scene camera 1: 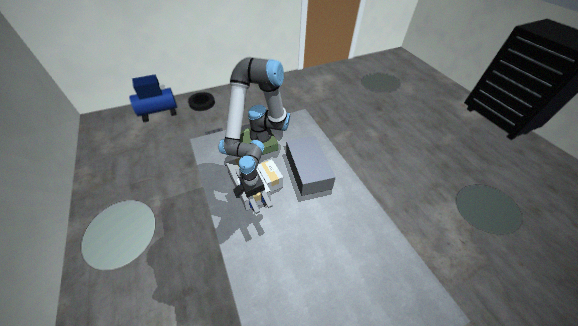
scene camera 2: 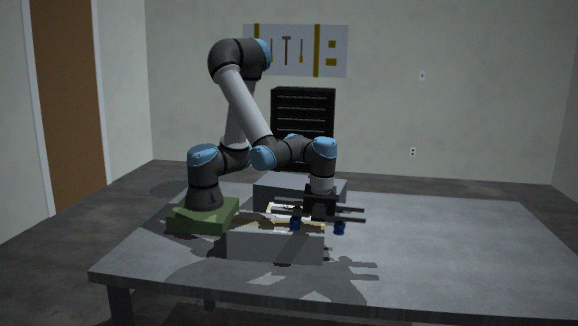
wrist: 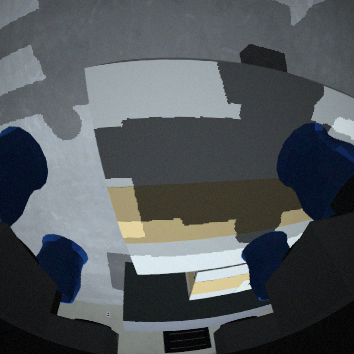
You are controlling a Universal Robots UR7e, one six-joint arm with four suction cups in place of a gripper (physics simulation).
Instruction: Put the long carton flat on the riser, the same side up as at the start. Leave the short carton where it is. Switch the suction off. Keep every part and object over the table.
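Where they show: hand, tool point: (scene camera 2: 317, 224) (wrist: 161, 218); arm's base, link origin: (scene camera 1: 260, 135) (scene camera 2: 204, 203).
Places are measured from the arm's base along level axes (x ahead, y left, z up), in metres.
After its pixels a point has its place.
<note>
The long carton (scene camera 1: 233, 173) {x 0.281, y -0.275, z 0.036 m} (scene camera 2: 260, 245) {x 0.289, y -0.287, z -0.008 m} (wrist: 165, 90) {x 0.459, y -0.267, z 0.036 m} is white with a tan stripe and lies flat on the table, partly hidden by the arm in scene camera 1. The short carton (scene camera 1: 272, 175) {x 0.386, y -0.071, z 0.037 m} (scene camera 2: 273, 206) (wrist: 220, 286) {x 0.388, y -0.064, z 0.037 m} stands between it and the grey riser (scene camera 1: 311, 161) {x 0.394, y 0.183, z 0.053 m} (scene camera 2: 300, 181) {x 0.360, y 0.191, z 0.053 m} (wrist: 155, 295) {x 0.467, y 0.067, z 0.002 m}. My suction gripper (scene camera 1: 257, 199) {x 0.460, y -0.208, z 0.043 m} (scene camera 2: 317, 226) {x 0.460, y -0.208, z 0.043 m} (wrist: 159, 215) {x 0.460, y -0.208, z 0.043 m} points down low over the front end of the long carton and holds nothing. In the wrist view its right cups overlap the carton, and its left cups lie past the carton's end. Contact cannot be told.
The arm's green base block (scene camera 1: 270, 146) {x 0.118, y 0.023, z -0.012 m} (scene camera 2: 202, 220) {x 0.040, y -0.133, z -0.012 m} stands at the rear of the table (scene camera 1: 350, 250) {x 0.926, y 0.141, z -0.067 m} (scene camera 2: 450, 250) {x 0.930, y -0.108, z -0.067 m}, behind the cartons. A black drawer cabinet (scene camera 1: 530, 75) (scene camera 2: 302, 112) (wrist: 187, 340), a blue compressor (scene camera 1: 152, 101) and a tyre (scene camera 1: 201, 101) stand off the table.
</note>
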